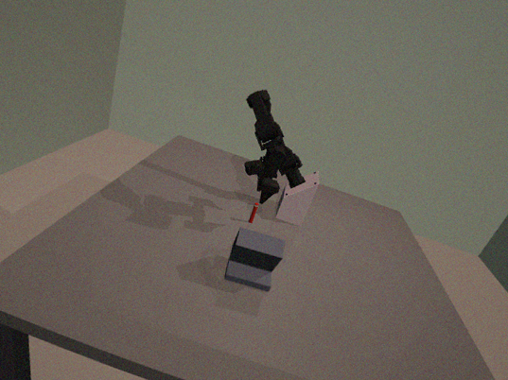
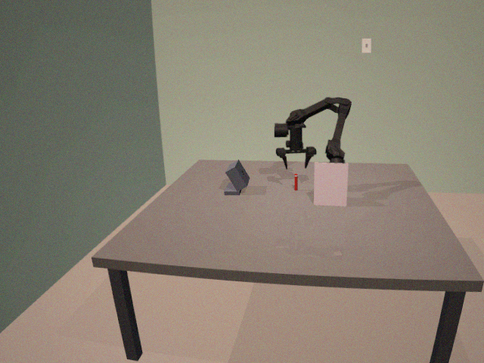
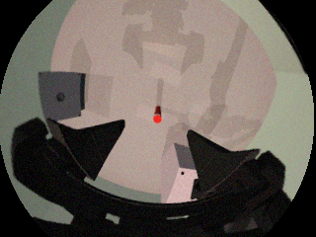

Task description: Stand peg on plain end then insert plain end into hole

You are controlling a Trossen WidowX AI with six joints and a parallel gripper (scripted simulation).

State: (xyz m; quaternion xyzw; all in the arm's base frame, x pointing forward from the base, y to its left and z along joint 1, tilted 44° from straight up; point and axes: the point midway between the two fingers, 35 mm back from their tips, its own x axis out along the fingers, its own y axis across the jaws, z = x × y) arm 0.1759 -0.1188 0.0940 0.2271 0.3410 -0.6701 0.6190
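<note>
The red peg lies 5 cm below my gripper tip. Round my gripper tip: blue-grey sloped panel 28 cm ahead, 3 cm below.
</note>
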